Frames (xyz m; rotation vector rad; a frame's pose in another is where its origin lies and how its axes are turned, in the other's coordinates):
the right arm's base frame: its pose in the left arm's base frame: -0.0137 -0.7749 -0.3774 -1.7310 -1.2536 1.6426
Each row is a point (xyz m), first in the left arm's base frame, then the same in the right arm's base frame.
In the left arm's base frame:
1: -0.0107 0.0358 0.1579
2: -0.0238 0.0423 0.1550
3: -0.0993 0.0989 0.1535
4: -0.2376 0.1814 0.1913
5: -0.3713 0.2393 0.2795
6: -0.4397 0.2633 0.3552
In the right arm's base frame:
1: 0.3822 -0.8338 -0.3201
2: 0.3908 -0.8386 -0.3088
3: 0.4475 -0.8882 -0.2520
4: 0.5118 -1.0018 -0.1504
5: 0.5277 -1.1430 -0.0565
6: 0.5145 -1.2374 -0.0129

